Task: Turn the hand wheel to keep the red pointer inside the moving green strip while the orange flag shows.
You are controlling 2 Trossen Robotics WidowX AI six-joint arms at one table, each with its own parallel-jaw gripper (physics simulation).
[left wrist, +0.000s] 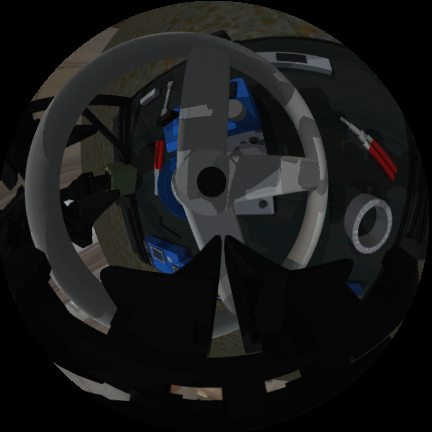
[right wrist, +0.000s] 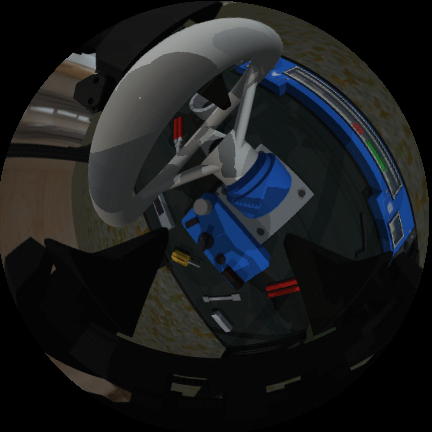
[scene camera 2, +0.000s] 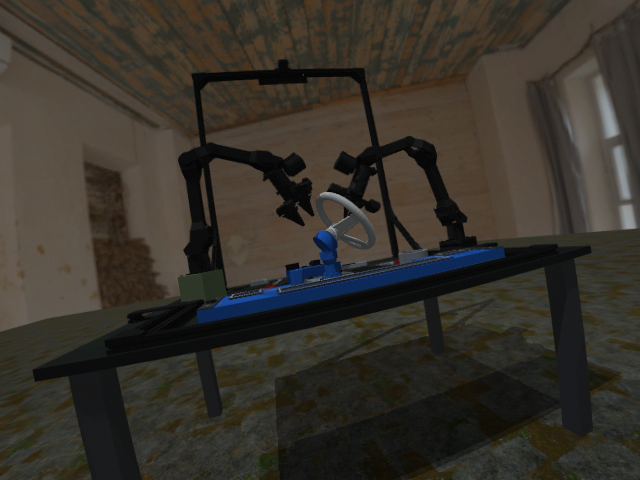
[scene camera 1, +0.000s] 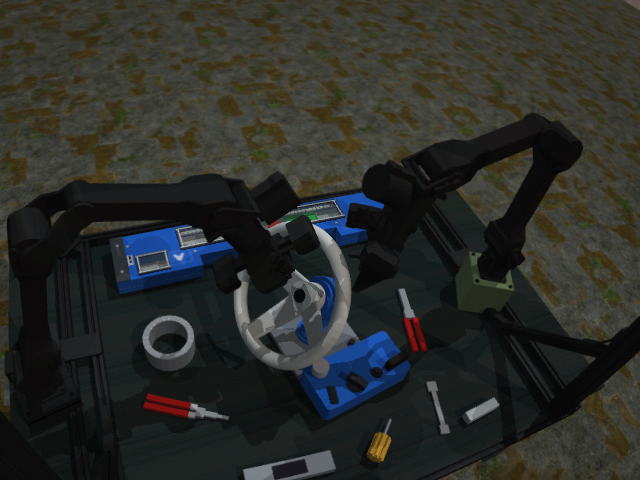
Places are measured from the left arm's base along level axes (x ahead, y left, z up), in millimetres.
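Pixels of known places: left gripper, fingertip midpoint: [left wrist: 221,240] [right wrist: 226,107]; right gripper, fingertip midpoint: [left wrist: 108,165] [right wrist: 228,236] [scene camera 2: 308,220] [scene camera 1: 357,280]; left arm's base, link origin: [scene camera 2: 457,239] [scene camera 1: 43,385]; right arm's base, link origin: [left wrist: 107,180] [scene camera 2: 200,272] [scene camera 1: 491,270].
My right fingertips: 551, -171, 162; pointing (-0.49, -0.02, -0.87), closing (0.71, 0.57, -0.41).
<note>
Ahead of a thing's pixels: the offset from my right fingertips to its top centre, as dx, dy, dz. "*": to the spot under its first point. Level surfaces: height alone.
A white hand wheel [scene camera 1: 339,295] [scene camera 2: 332,194] [left wrist: 48,160] [right wrist: 160,80] stands tilted on a blue column over a blue base [scene camera 1: 366,362]. My left gripper [scene camera 1: 272,278] [scene camera 2: 361,200] [left wrist: 221,240] is shut. Its tips lie against the wheel's face at the lower spoke, near the upper-left rim in scene camera 1. I see nothing pinched between them. My right gripper [scene camera 1: 370,276] [scene camera 2: 301,210] [right wrist: 228,236] is open and empty just right of the wheel. On the blue gauge board @[dz -179] [scene camera 1: 347,229], the red pointer @[* +52, +332, -178] [scene camera 1: 274,223] [right wrist: 358,127] sits just off the end of the green strip [scene camera 1: 304,217] [right wrist: 376,155]. I cannot make out an orange flag.
A grey ring [scene camera 1: 169,343] and red-handled pliers @[-336, +25, -208] [scene camera 1: 170,406] lie at the left. More red pliers @[+183, -38, -209] [scene camera 1: 412,324], a yellow screwdriver @[-59, -220, -187] [scene camera 1: 379,447], a small grey spanner @[+86, -232, -211] [scene camera 1: 437,405], a white bar @[+154, -292, -199] [scene camera 1: 480,410] and a green block [scene camera 1: 482,286] lie at the right.
</note>
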